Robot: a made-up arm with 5 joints.
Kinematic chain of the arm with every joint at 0, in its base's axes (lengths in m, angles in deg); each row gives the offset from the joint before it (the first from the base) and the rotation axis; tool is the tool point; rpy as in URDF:
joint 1: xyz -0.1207 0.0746 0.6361 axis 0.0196 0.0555 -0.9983
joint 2: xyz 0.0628 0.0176 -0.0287 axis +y
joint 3: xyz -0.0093 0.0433 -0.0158 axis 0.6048 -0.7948 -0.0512
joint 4: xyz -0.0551 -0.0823 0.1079 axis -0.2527 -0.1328 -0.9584
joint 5: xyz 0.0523 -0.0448 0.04 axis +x
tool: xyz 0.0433 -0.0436 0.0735 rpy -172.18 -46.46 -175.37
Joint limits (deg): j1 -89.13..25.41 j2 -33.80..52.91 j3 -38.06..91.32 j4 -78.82..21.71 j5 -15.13..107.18
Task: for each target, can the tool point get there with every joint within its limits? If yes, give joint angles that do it. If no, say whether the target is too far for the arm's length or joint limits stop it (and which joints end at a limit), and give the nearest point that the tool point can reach.
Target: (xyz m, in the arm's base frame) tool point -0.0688 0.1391 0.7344
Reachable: yes | joints -73.57 -22.38 22.91 -62.55 57.02
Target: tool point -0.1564 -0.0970 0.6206
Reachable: yes | joints 0.64 -5.67 76.18 -32.24 -4.07
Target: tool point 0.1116 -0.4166 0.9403
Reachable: no: too far | nearest point 0.0218 -0.1390 0.7535 | short by 0.346 m
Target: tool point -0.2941 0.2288 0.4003
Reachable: no: joint limits stop it (at a limit: joint 1, joint 2, joint 3, joint 4) | nearest point -0.1860 0.2597 0.5170 | short by 0.162 m
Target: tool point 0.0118 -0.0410 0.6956
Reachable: yes | joints -38.32 43.33 69.43 -31.22 4.49
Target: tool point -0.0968 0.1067 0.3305
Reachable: no: joint limits stop it (at a limit: joint 1, joint 3, joint 4, joint 5) | nearest point 0.0206 0.1184 0.4637 | short by 0.178 m
